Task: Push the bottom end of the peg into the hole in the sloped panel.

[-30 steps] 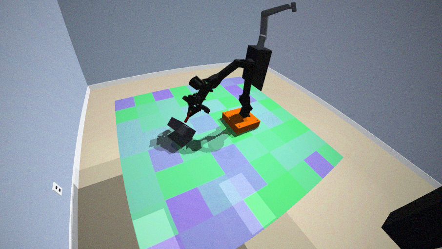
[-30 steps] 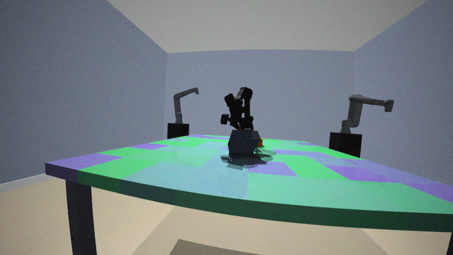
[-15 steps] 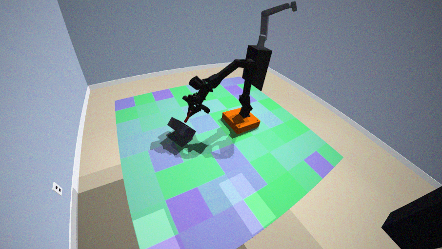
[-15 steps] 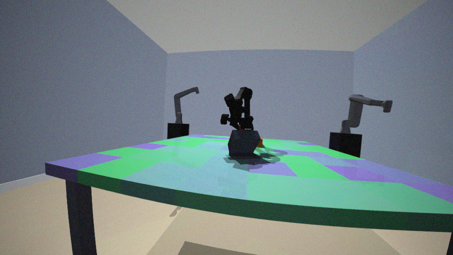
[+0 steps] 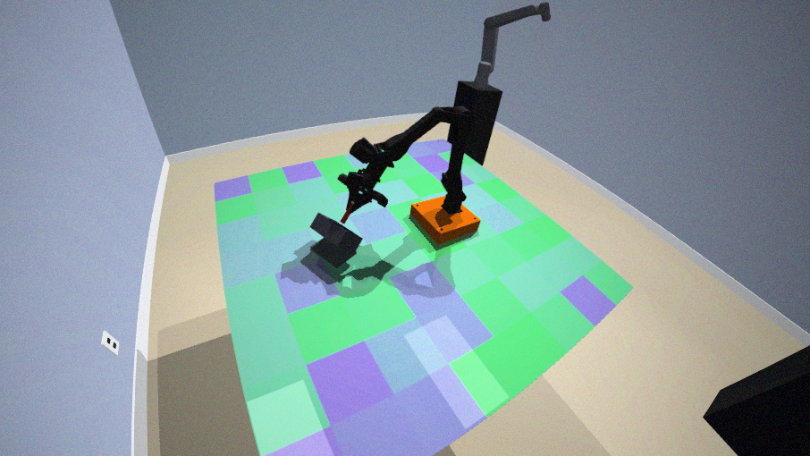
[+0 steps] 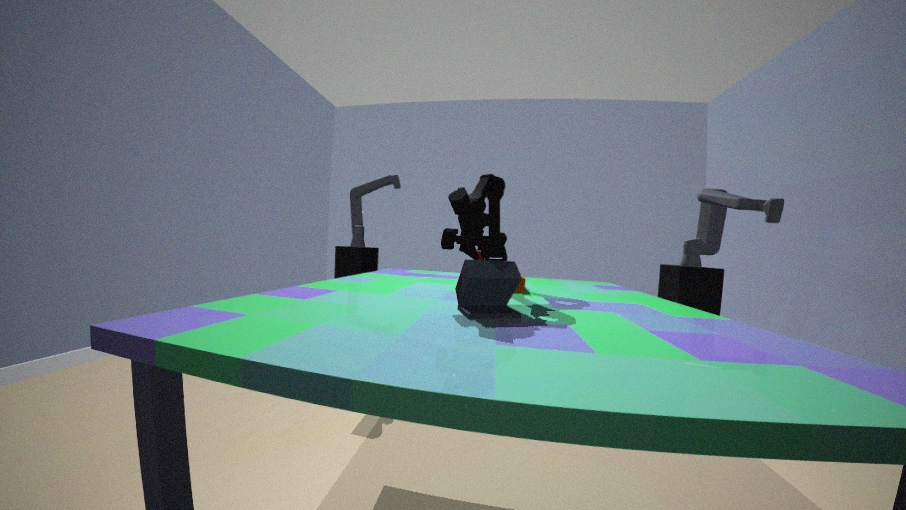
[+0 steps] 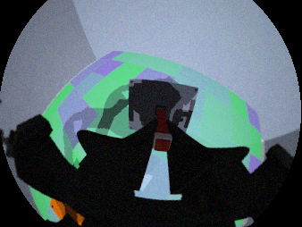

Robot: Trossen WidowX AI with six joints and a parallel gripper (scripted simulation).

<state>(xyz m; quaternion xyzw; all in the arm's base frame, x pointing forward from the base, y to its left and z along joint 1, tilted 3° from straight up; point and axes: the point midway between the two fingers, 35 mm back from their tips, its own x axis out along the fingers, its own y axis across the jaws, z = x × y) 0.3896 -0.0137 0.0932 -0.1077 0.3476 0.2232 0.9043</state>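
Now: gripper tip 5 cm short of the dark grey sloped panel, 3 cm to the right of it and 5 cm above it. The rest, counted from my gripper tip: red peg 1 cm behind, 1 cm to the right, 1 cm above.
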